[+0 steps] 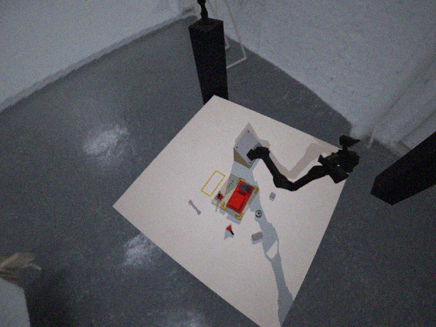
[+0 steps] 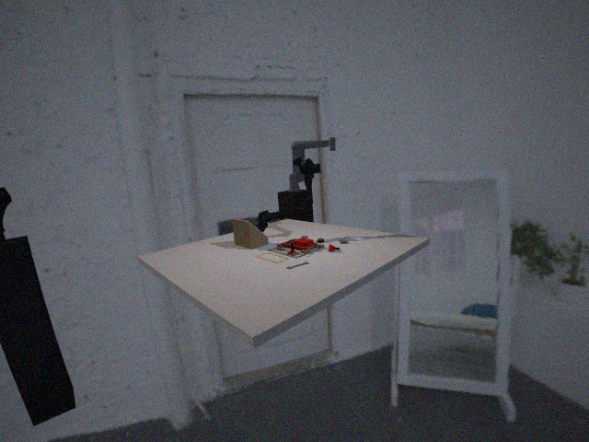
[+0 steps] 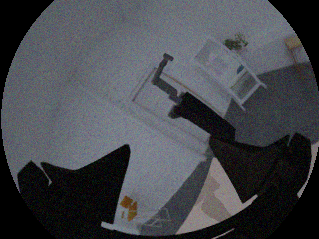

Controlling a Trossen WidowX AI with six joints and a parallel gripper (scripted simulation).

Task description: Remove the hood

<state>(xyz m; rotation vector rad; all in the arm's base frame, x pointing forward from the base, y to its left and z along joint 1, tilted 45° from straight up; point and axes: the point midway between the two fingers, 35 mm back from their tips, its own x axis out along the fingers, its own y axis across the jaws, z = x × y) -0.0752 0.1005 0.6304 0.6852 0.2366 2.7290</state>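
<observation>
Now: gripper tip 450 mm short of the red hood, 440 mm to the left of it and 410 mm above it. The rest, counted from my gripper tip: dark wheel 430 mm ahead, 280 mm to the right, 440 mm below; grey tool 630 mm ahead, 660 mm to the right, 450 mm below.
</observation>
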